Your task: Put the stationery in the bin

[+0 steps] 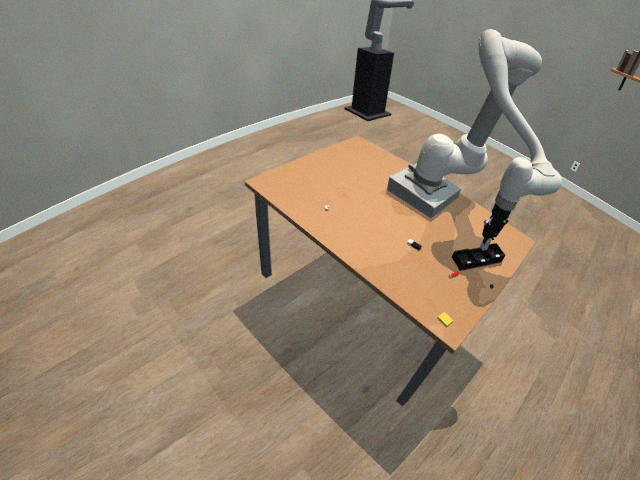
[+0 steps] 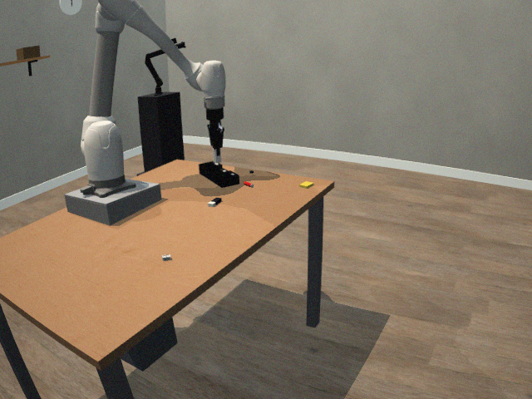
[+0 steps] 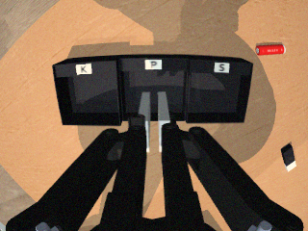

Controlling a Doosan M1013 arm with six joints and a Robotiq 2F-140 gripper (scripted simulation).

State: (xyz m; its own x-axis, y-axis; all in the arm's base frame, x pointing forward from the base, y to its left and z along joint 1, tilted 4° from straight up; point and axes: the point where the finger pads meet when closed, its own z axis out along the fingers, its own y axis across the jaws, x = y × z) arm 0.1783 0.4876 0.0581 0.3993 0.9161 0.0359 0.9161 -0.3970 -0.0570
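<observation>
The black three-compartment bin lies 9 cm below my hand. Round my hand: black-and-white eraser 25 cm to the right, 19 cm ahead, 10 cm below; then small red cylinder 18 cm ahead, 10 cm below, 2 cm to the right; then small black round thing 14 cm to the left, 10 cm below, 8 cm ahead.
</observation>
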